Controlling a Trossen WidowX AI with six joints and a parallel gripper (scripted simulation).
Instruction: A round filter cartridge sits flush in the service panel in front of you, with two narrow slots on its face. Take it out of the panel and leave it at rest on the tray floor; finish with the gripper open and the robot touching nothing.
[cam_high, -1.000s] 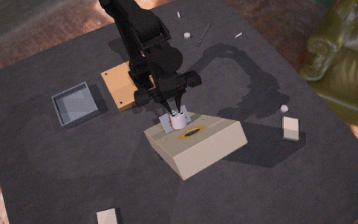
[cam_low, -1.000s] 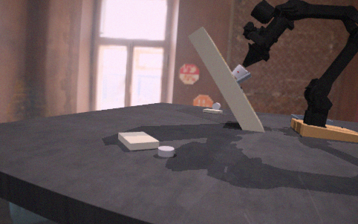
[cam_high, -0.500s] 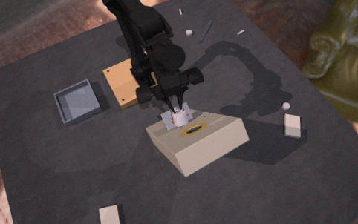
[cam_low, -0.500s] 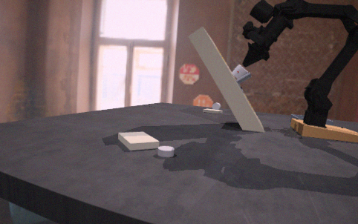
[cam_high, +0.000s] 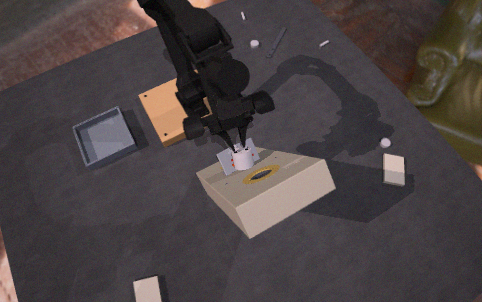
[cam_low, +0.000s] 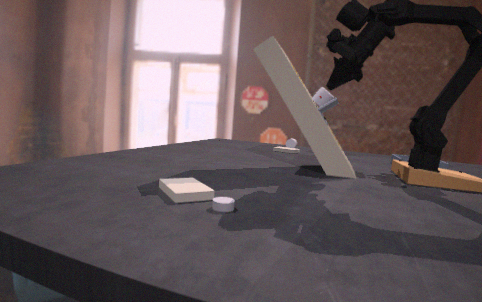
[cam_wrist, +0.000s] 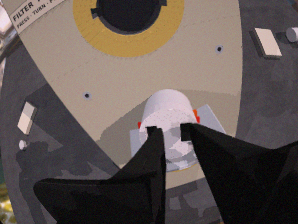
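My gripper tip is now 20 mm above the white filter cartridge and 10 mm short of it. Also, from my gripper tip: beige service panel 50 mm below, 50 mm ahead.
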